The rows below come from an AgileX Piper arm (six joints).
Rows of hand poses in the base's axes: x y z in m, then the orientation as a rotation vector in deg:
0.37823 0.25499 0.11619 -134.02 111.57 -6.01
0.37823 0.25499 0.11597 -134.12 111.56 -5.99
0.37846 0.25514 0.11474 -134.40 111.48 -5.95
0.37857 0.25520 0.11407 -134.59 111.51 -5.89
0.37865 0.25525 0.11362 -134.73 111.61 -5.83
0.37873 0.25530 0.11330 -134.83 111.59 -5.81
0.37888 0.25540 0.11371 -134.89 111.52 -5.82
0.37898 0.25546 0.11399 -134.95 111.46 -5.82
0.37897 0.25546 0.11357 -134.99 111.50 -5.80
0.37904 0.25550 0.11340 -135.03 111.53 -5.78
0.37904 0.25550 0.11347 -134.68 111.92 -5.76
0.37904 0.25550 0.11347 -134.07 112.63 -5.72
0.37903 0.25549 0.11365 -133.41 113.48 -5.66
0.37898 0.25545 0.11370 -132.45 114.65 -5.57
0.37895 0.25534 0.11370 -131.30 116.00 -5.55
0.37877 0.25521 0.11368 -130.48 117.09 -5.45
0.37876 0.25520 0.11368 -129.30 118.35 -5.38
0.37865 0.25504 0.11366 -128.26 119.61 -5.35
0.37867 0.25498 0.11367 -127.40 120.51 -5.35
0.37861 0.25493 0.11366 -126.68 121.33 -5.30
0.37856 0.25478 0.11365 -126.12 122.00 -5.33
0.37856 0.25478 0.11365 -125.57 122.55 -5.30
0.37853 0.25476 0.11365 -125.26 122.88 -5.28
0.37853 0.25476 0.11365 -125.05 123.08 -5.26
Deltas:
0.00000 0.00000 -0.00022 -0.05 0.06 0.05
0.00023 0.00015 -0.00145 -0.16 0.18 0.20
0.00034 0.00021 -0.00212 -0.26 0.32 0.26
0.00042 0.00026 -0.00257 -0.37 0.46 0.26
0.00050 0.00031 -0.00289 -0.41 0.51 0.31
0.00065 0.00041 -0.00248 -0.42 0.50 0.37
0.00075 0.00047 -0.00220 -0.43 0.51 0.43
0.00074 0.00047 -0.00262 -0.46 0.56 0.42
0.00081 0.00051 -0.00279 -0.49 0.60 0.42
0.00081 0.00051 -0.00272 -0.45 0.60 0.08
0.00081 0.00051 -0.00272 -0.38 0.62 -0.53
0.00080 0.00050 -0.00254 -0.35 0.69 -1.23
0.00075 0.00046 -0.00249 -0.28 0.77 -2.21
0.00072 0.00035 -0.00249 -0.22 0.81 -3.37
0.00054 0.00022 -0.00251 -0.21 0.94 -4.25
0.00053 0.00021 -0.00251 -0.09 0.97 -5.38
0.00042 0.00005 -0.00253 -0.09 1.06 -6.44
0.00044 -0.00001 -0.00252 -0.03 1.06 -7.25
0.00038 -0.00006 -0.00253 0.00 1.12 -7.96
0.00033 -0.00021 -0.00254 -0.03 1.15 -8.53
0.00033 -0.00021 -0.00254 0.02 1.16 -9.04
0.00030 -0.00023 -0.00254 0.04 1.18 -9.33
0.00030 -0.00023 -0.00254 0.07 1.19 -9.52

